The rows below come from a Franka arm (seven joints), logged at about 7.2 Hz.
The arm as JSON. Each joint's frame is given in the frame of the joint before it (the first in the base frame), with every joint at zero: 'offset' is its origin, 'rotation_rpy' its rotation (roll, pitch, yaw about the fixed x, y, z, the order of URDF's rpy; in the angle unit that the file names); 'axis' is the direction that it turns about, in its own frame. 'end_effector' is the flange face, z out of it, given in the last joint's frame.
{
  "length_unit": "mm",
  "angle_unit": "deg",
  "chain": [
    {
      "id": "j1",
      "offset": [
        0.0,
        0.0,
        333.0
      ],
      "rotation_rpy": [
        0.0,
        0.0,
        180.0
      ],
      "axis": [
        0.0,
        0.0,
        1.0
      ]
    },
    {
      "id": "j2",
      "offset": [
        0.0,
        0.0,
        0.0
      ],
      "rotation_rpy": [
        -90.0,
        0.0,
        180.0
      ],
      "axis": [
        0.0,
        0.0,
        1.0
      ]
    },
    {
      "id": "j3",
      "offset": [
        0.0,
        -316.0,
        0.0
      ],
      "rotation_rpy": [
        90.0,
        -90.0,
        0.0
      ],
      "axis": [
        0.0,
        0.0,
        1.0
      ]
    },
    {
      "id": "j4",
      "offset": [
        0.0,
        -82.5,
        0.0
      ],
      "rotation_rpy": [
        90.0,
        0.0,
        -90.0
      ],
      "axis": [
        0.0,
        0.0,
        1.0
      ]
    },
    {
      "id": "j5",
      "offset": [
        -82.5,
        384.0,
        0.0
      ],
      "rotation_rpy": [
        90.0,
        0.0,
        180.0
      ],
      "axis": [
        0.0,
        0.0,
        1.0
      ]
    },
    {
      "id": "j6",
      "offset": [
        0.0,
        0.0,
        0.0
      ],
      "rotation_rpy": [
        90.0,
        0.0,
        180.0
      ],
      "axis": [
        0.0,
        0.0,
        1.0
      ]
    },
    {
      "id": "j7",
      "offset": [
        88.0,
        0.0,
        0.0
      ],
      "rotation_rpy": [
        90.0,
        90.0,
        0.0
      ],
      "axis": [
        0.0,
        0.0,
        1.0
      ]
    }
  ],
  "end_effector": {
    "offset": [
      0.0,
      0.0,
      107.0
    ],
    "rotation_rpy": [
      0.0,
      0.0,
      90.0
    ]
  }
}
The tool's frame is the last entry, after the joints.
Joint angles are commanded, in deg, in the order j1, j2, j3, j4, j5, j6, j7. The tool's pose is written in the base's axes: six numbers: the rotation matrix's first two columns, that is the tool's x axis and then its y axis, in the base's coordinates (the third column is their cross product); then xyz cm. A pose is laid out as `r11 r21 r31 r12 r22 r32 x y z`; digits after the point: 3 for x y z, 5 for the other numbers.
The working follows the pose.
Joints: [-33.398, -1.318, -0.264, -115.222, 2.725, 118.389, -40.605]
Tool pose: 0.99110 0.10041 0.08735 0.09925 -0.99491 0.01749 46.399 -30.603 47.090
Where each joint sits with the arm in this pose, in the base's axes (m; each line is computed from the numbers above, not from the rounded line before):
j1: 0.0000 0.0000 0.3330
j2: 0.0000 0.0000 0.3330
j3: -0.0061 0.0040 0.6489
j4: 0.0626 -0.0417 0.6508
j5: 0.3826 -0.2548 0.5706
j6: 0.3826 -0.2548 0.5706
j7: 0.4545 -0.3051 0.5775
the tool: 0.4640 -0.3060 0.4709

